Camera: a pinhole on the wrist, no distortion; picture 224 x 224 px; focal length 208.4 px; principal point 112.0 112.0 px. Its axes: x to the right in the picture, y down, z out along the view. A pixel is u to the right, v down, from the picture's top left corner.
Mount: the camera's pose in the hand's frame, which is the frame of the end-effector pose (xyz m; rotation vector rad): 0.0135 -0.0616 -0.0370 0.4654 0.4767 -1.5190
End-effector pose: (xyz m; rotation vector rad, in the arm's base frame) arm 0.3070 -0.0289 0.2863 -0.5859 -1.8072 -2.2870
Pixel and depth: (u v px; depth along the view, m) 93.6 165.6 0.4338
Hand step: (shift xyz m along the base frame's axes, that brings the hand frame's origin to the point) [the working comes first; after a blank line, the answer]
In the camera's frame: -0.0383 0.1116 0.4338

-0.1493 0.4118 -0.1302
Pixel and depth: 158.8 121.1 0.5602
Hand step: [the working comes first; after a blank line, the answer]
In the camera's frame: 0.1258 0.0245 0.5602

-0.1442 0.4661 -0.3482
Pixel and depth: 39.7 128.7 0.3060
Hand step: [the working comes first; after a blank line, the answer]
In the camera's frame: -0.1062 0.0245 0.3060

-0.0358 0.3061 -0.0635
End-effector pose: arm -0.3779 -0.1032 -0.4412 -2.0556 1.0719 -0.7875
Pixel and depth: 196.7 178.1 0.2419
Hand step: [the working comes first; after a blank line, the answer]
In the camera's frame: 0.0983 0.0767 0.2419

0.2486 0.0723 0.1753
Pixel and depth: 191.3 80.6 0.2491
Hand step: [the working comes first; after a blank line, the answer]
In the camera's frame: 0.0948 -0.0375 0.2491

0.2012 0.1731 0.1487
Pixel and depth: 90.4 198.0 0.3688
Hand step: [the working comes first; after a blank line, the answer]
In the camera's frame: -0.0382 0.1522 0.3688

0.4044 0.0412 0.0520
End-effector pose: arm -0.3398 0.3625 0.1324 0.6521 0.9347 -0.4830
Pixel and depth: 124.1 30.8 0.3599
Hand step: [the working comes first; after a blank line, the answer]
In the camera's frame: 0.0209 -0.1402 0.3599

-0.1007 -0.3617 0.1281
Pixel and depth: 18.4 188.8 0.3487
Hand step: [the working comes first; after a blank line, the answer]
In the camera's frame: -0.1566 0.1285 0.3487

0.1865 -0.3421 -0.0168
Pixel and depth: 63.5 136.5 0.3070
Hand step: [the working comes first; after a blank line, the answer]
In the camera's frame: -0.0714 0.0361 0.3070

0.0618 -0.3090 0.0131
